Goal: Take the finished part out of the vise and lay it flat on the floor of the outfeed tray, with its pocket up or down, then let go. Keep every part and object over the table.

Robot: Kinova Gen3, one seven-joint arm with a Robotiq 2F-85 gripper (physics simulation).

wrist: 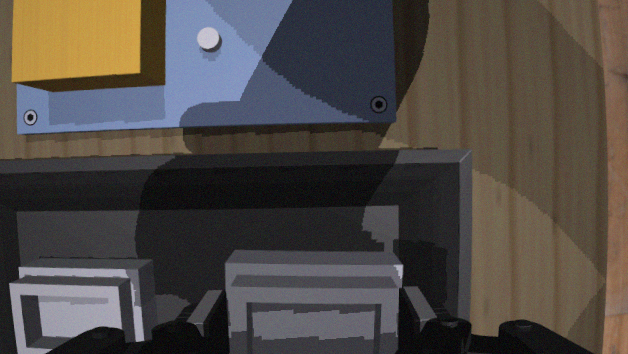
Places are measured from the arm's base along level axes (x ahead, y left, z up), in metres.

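Pixels of known places: gripper, fingertip midpoint: (313,315).
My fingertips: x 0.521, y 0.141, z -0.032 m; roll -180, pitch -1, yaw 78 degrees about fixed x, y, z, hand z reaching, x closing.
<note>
For each thing: its top centre in the pictures, then the offset to it from my fingertips. "spot": a spot on its surface instead.
- finished part, middle of its top: (313,339) 0.001 m ahead, 0.000 m left, 0.020 m up
- dark grey outfeed tray, surface spot: (465,225) spot: 0.013 m back, 0.067 m left, 0.026 m down
- pocketed part, middle of its top: (65,323) 0.009 m back, 0.106 m right, 0.021 m down
- blue plate, surface spot: (220,85) spot: 0.097 m back, 0.022 m right, 0.060 m down
- yellow block, middle of its top: (73,28) 0.130 m back, 0.073 m right, 0.024 m down
- white pin, middle of its top: (208,37) 0.119 m back, 0.022 m right, 0.052 m down
The finished part (312,295), a grey stepped block with a rectangular pocket, shows at the bottom centre of the wrist view, level, pocket up. My gripper (313,315) is shut on it, one finger at each short side. The part looks held inside the outline of the dark grey outfeed tray (465,225), above the tray floor and near its right wall. Its lower edge is cut off by the view, and the height under it is hidden. The vise does not show.
Another pocketed part (75,315) lies pocket up in the tray, left of the held part. Beyond the tray's far wall is a blue plate (220,85) with a yellow block (75,40), a white pin (208,38) and screws. The wooden table's edge runs along the right.
</note>
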